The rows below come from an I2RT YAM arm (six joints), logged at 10 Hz.
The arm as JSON. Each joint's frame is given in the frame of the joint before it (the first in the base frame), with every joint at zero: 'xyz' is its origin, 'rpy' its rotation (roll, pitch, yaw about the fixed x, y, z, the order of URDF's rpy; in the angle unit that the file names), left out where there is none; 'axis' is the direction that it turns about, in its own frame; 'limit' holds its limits. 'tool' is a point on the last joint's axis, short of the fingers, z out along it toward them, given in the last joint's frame.
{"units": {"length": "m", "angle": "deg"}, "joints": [
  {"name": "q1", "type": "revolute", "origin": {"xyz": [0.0, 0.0, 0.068]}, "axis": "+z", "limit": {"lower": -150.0, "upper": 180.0}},
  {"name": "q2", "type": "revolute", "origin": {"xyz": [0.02, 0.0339, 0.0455], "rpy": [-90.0, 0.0, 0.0]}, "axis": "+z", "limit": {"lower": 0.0, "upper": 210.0}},
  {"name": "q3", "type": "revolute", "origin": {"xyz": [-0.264, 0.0, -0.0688], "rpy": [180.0, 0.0, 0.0]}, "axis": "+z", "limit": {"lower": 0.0, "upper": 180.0}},
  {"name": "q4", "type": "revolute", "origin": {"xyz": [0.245, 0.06, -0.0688]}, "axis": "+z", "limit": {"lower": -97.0, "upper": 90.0}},
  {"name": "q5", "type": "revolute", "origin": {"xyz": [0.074, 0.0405, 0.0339], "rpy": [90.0, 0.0, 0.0]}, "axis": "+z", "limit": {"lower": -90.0, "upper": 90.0}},
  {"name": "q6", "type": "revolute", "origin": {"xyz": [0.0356, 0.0, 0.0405], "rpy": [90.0, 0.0, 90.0]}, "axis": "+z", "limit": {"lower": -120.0, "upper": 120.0}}
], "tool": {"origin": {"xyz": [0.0, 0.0, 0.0], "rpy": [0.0, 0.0, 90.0]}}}
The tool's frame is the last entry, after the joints.
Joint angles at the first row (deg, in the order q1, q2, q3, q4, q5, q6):
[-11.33, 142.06, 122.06, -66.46, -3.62, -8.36]
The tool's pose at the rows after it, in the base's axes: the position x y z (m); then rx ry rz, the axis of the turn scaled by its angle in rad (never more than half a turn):
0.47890, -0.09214, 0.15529, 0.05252, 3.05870, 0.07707
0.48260, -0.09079, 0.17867, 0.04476, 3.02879, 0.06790
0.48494, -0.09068, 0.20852, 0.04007, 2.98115, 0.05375
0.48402, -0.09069, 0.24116, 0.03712, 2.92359, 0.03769
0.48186, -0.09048, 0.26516, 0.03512, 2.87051, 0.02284
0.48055, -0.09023, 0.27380, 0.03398, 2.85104, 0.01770
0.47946, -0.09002, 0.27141, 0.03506, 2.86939, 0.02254
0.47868, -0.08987, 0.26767, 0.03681, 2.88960, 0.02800
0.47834, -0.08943, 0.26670, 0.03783, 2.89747, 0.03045
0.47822, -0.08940, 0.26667, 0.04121, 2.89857, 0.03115
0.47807, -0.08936, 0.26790, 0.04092, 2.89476, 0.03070
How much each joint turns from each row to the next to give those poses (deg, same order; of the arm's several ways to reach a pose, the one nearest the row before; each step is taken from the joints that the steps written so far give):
[0.17, -0.11, 3.48, -3.04, -0.04, -0.70]
[0.24, 0.00, 5.24, -3.47, 0.02, 0.02]
[0.07, 0.00, 6.67, -3.87, 0.02, 0.00]
[-0.02, 0.00, 7.34, -3.98, 0.00, 0.00]
[-0.03, 0.00, 5.44, -2.33, 0.02, 0.02]
[0.00, 0.00, 1.99, -0.86, 0.00, 0.00]
[0.00, 0.04, -0.38, -0.65, 0.00, 0.00]
[0.00, 0.02, -0.74, -0.41, 0.00, 0.03]
[0.05, 0.09, -0.02, -0.36, 0.00, 0.06]
[0.00, 0.00, 0.00, -0.06, 0.00, 0.13]
[0.00, -0.06, 0.16, 0.00, -0.02, 0.00]

